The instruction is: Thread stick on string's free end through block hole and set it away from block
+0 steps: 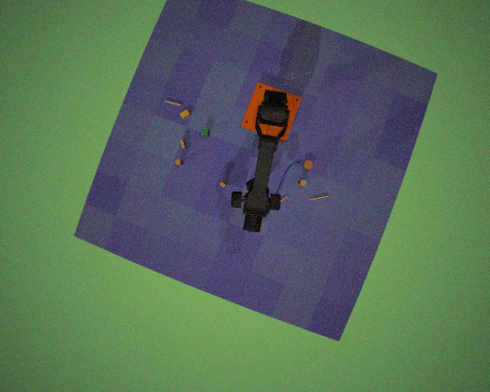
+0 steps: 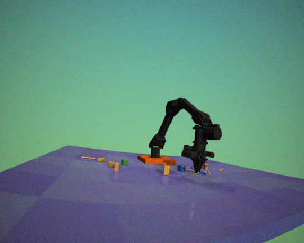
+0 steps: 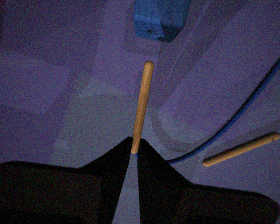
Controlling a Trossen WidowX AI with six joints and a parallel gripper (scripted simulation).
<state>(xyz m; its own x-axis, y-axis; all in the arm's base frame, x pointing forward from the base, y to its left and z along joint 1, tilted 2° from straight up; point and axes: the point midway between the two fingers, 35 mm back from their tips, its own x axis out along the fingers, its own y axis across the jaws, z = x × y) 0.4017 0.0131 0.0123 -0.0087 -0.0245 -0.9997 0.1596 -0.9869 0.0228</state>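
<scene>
The blue block is 10 cm behind my gripper tip and 2 cm to the right of it. From my gripper tip the other things lie so: thin wooden stick: 1 cm behind; then wooden cylinder: 18 cm to the left, 12 cm behind; then round wooden button: 20 cm behind, 19 cm to the left, 1 cm below.
</scene>
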